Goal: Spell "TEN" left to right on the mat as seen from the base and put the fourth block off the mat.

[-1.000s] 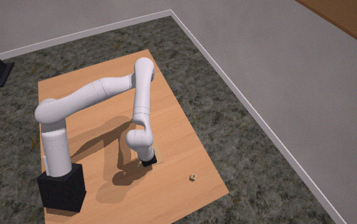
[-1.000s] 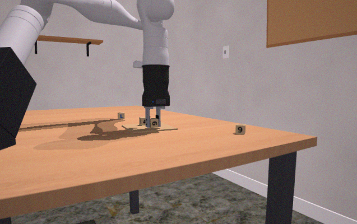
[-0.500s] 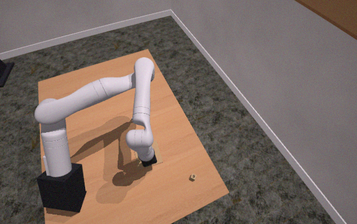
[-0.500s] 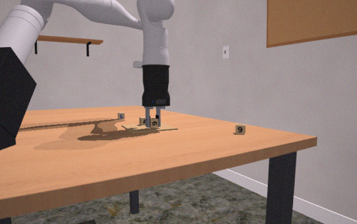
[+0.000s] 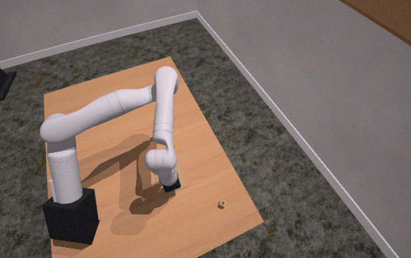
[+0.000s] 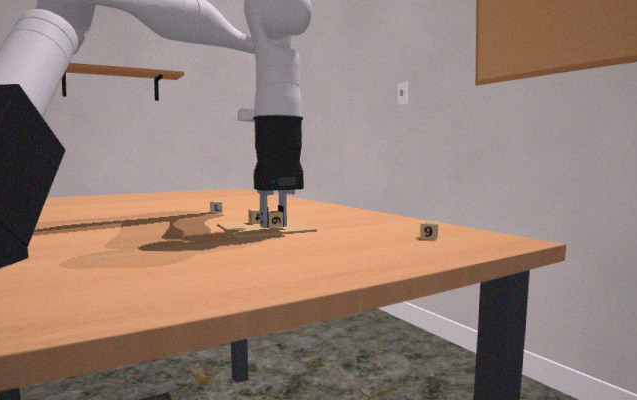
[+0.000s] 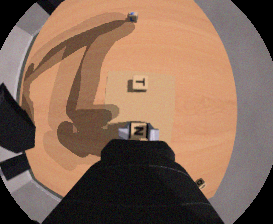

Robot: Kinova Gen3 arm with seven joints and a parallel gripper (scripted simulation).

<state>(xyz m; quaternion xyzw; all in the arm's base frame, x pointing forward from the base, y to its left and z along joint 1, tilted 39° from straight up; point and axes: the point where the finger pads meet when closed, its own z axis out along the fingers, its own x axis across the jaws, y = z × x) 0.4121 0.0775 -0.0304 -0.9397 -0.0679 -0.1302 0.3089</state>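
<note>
Now: the mat 40 mm to the left of my hand, 20 mm below it and 10 mm behind it.
</note>
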